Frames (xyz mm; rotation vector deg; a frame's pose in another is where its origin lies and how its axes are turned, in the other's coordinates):
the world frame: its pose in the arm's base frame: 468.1 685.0 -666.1 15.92 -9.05 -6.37
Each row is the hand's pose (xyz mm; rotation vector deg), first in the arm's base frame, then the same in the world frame.
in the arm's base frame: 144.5 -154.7 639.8 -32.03 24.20 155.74
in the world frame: -25.4 -463.4 1516.5 -25.78 48.28 162.73
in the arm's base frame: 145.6 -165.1 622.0 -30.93 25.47 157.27
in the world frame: -25.5 -478.2 1502.2 -24.31 49.75 163.97
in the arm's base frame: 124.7 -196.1 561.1 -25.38 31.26 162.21
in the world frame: -50.4 -526.8 1456.1 -17.53 56.29 167.45
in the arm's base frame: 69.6 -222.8 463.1 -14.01 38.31 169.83
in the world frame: -114.7 -584.7 1379.5 3.73 -61.50 -164.71
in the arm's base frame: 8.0 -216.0 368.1 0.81 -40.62 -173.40
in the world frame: -189.3 -610.3 1298.0 -10.52 -61.01 -158.13
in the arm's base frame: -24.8 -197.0 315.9 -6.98 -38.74 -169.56
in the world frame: -231.3 -609.7 1249.0 -18.58 -59.00 -154.68
